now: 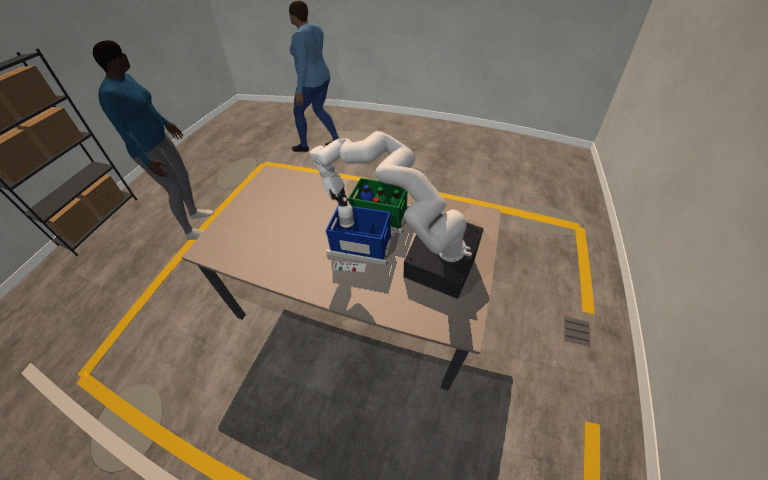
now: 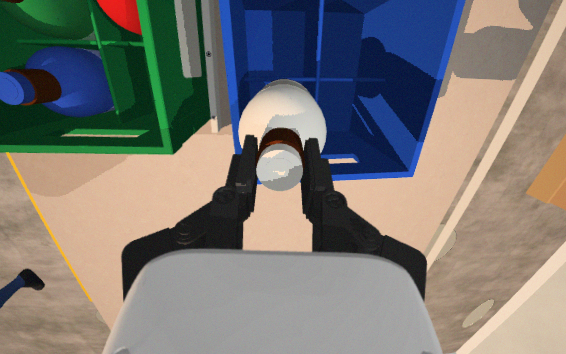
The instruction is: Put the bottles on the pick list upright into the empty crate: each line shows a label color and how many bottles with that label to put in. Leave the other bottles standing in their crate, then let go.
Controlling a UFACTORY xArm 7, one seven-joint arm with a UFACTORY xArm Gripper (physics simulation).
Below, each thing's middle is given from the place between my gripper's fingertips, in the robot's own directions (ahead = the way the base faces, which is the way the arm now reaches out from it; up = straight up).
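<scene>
White bottle [image 2: 283, 114]: my gripper is 10 mm to the right of it and 50 mm above it.
</scene>
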